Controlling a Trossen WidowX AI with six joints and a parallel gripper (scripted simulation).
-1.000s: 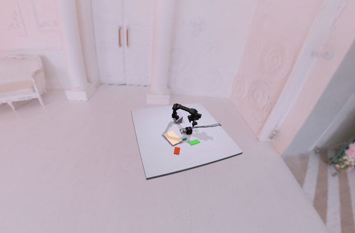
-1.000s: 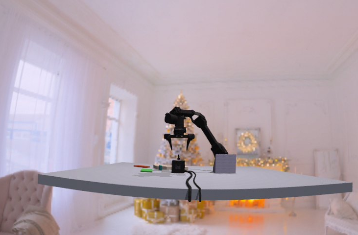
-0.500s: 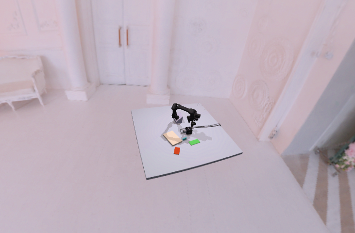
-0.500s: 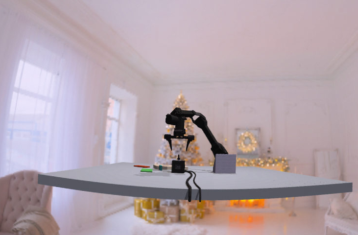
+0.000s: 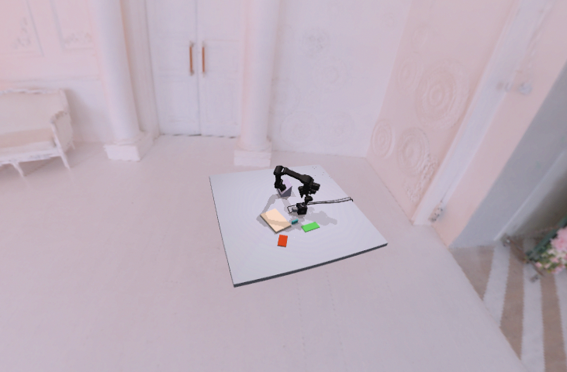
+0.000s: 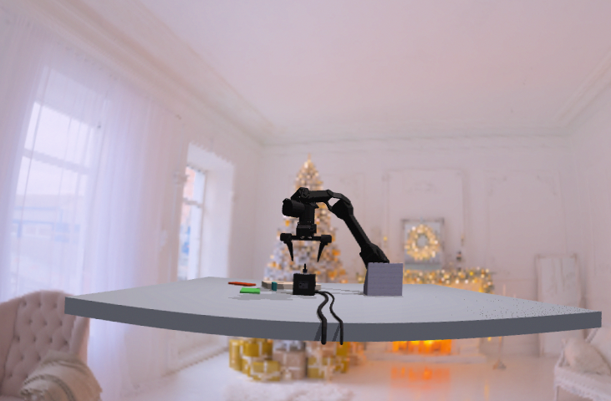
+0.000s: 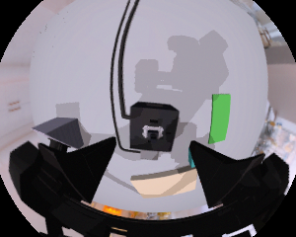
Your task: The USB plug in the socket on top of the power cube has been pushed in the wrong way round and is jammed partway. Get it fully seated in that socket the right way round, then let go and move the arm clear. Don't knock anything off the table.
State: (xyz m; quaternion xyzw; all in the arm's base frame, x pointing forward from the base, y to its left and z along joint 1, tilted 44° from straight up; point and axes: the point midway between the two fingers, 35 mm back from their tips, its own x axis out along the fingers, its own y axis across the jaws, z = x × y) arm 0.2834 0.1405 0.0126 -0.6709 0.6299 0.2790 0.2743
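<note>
Now: the dark USB plug 30 mm below my gripper tip. Round my gripper tip: teal block (130 mm ahead, 110 mm to the right, 100 mm below); then USB socket (10 mm to the right, 50 mm below); then green block (200 mm ahead, 10 mm to the left, 120 mm below).
</note>
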